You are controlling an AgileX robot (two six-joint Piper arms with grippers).
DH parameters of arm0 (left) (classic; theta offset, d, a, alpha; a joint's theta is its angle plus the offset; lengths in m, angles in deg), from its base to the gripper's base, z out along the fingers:
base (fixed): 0 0 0 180
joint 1: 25.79 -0.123 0 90
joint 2: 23.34 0 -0.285 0
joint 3: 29.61 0 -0.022 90
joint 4: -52.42 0.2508 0 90
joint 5: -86.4 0 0.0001 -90
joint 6: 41.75 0.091 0 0
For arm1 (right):
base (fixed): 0 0 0 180
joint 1: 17.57 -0.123 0 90
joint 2: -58.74 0 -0.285 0
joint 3: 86.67 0 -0.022 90
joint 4: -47.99 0.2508 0 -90
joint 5: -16.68 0 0.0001 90
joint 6: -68.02 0.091 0 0
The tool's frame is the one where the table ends.
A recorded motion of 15 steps. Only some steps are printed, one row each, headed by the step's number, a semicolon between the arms.
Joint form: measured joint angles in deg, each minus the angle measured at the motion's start. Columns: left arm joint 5, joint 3, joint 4, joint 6, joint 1, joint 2; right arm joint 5, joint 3, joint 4, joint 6, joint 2, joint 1.
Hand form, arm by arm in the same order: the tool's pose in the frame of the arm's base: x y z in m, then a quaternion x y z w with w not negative. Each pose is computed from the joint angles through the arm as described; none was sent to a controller.
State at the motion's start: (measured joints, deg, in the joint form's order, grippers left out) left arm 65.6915 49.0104 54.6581 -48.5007 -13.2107 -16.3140; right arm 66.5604 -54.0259 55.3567 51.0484 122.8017 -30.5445
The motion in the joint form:
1: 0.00 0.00 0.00 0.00 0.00 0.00; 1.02 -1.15 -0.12 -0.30 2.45 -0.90
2: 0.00 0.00 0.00 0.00 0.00 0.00; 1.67 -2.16 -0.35 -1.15 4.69 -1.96
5: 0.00 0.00 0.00 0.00 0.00 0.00; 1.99 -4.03 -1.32 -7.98 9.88 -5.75
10: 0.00 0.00 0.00 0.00 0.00 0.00; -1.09 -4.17 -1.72 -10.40 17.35 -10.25
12: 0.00 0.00 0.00 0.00 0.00 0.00; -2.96 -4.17 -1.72 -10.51 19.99 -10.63
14: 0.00 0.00 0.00 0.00 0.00 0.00; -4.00 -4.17 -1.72 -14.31 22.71 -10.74
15: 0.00 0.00 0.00 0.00 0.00 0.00; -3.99 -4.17 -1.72 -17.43 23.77 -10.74
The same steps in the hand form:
1: 0.0518 -0.0103 0.1731 0.05116 0.79877 -0.08436 0.59349; 0.1773 0.0530 0.2938 -0.23380 0.93297 0.04998 0.26909
2: 0.0518 -0.0103 0.1731 0.05116 0.79877 -0.08436 0.59349; 0.1835 0.0580 0.2911 -0.25106 0.93299 0.04895 0.25317
5: 0.0518 -0.0103 0.1731 0.05116 0.79877 -0.08436 0.59349; 0.1965 0.0746 0.2821 -0.34130 0.91236 0.03559 0.22328
10: 0.0518 -0.0103 0.1731 0.05116 0.79877 -0.08436 0.59349; 0.2123 0.0984 0.2557 -0.39681 0.89811 0.03571 0.18620
12: 0.0518 -0.0103 0.1731 0.05116 0.79877 -0.08436 0.59349; 0.2196 0.1031 0.2458 -0.39968 0.89822 0.03535 0.17949
14: 0.0518 -0.0103 0.1731 0.05116 0.79877 -0.08436 0.59349; 0.2260 0.1063 0.2346 -0.43005 0.88690 0.02961 0.16608
15: 0.0518 -0.0103 0.1731 0.05116 0.79877 -0.08436 0.59349; 0.2278 0.1071 0.2300 -0.45444 0.87634 0.02568 0.15763

